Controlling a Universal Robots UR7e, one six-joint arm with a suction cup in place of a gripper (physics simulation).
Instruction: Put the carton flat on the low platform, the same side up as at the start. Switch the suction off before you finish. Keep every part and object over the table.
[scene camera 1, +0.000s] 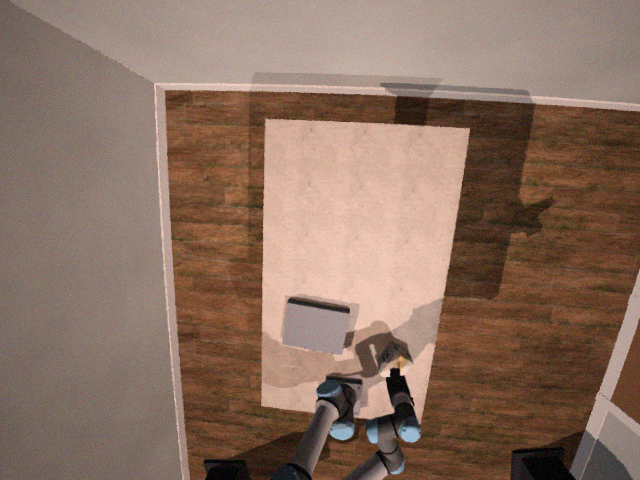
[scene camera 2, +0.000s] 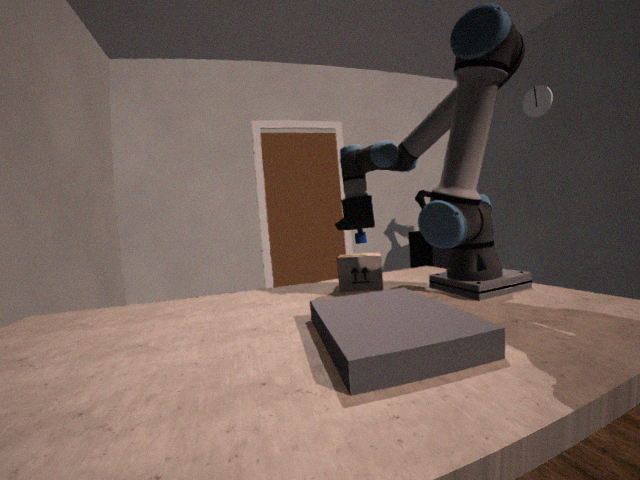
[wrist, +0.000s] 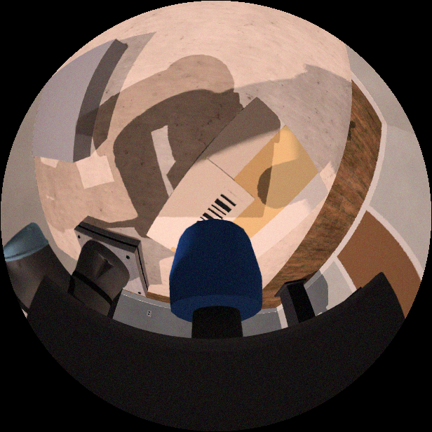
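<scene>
Low platform (scene camera 2: 377, 340) at 0.42 m from the lens. The marked spots on the low platform and the carton (scene camera 2: 357, 272) are 0.51 m apart; the carton is 0.92 m from the lens.
</scene>
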